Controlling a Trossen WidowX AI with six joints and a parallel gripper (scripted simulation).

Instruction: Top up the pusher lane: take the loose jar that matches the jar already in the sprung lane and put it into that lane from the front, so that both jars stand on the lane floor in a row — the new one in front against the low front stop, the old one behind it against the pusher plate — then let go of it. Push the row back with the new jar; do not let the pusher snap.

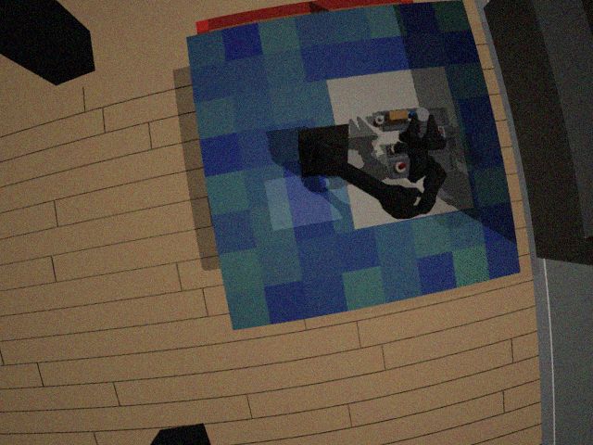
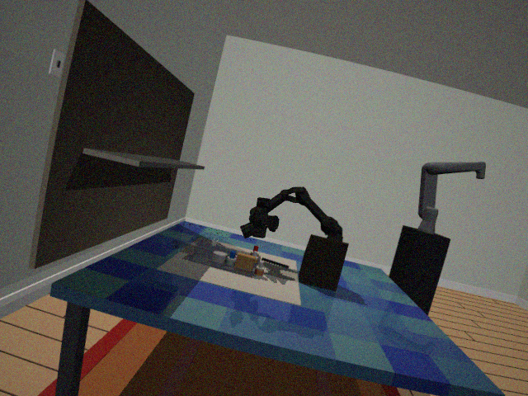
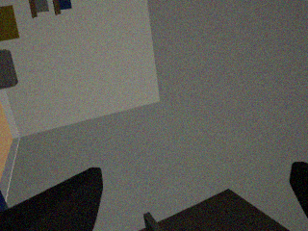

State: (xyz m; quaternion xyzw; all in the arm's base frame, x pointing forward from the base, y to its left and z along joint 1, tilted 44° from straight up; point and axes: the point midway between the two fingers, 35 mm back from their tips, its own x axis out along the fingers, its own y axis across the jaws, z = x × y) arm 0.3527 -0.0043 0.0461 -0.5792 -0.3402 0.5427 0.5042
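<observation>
The tan block lies 20 mm ahead of my gripper tip, 70 mm to the left of it and 220 mm below it. Round my gripper tip: shelf (490 mm ahead, 60 mm to the right, 110 mm above).
</observation>
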